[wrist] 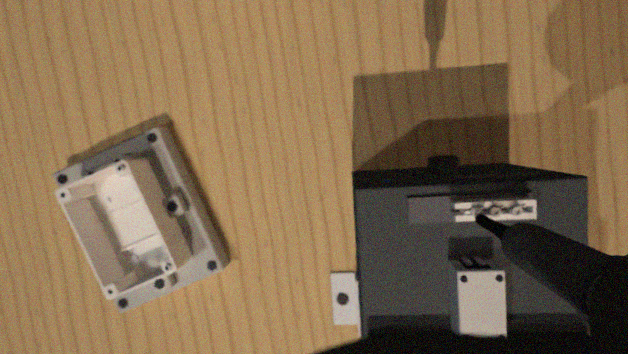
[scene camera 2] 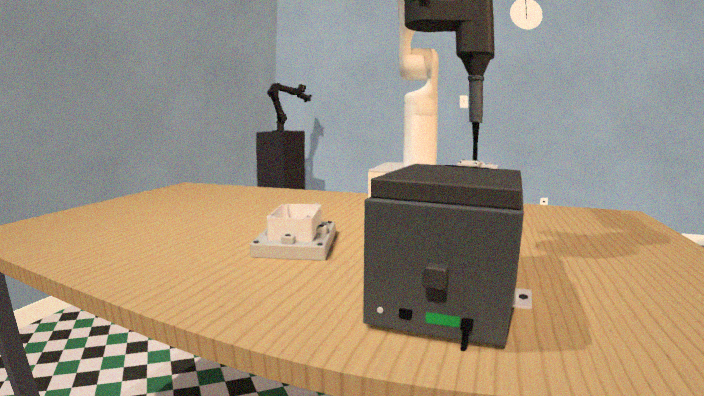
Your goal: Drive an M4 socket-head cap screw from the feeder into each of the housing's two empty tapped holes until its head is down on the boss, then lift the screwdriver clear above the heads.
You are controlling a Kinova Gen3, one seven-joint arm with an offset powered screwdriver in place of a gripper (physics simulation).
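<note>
The screwdriver (scene camera 2: 475, 158) (wrist: 480, 219) points down at the feeder, its tip over or at the white screw rail (wrist: 530, 210). Several metallic screws (wrist: 511, 209) show in the rail. Whether a screw is on the bit cannot be made out. The dark grey box-shaped feeder (scene camera 2: 400, 250) (wrist: 400, 260) stands at the right. The white open-topped housing (scene camera 2: 290, 229) (wrist: 87, 240) sits on a grey fixture plate (scene camera 2: 287, 251) (wrist: 192, 267), left of the feeder. In the wrist view two housing corners show small dark holes; the other two show larger ringed spots.
A white block (wrist: 481, 302) sits at the feeder's front, and a light tab (scene camera 2: 523, 298) (wrist: 345, 312) with a dark hole is beside it. Both stand on the wooden table (scene camera 2: 150, 235) (wrist: 280, 150). A small dark arm (scene camera 2: 280, 107) stands on a black pedestal (scene camera 2: 280, 160) behind.
</note>
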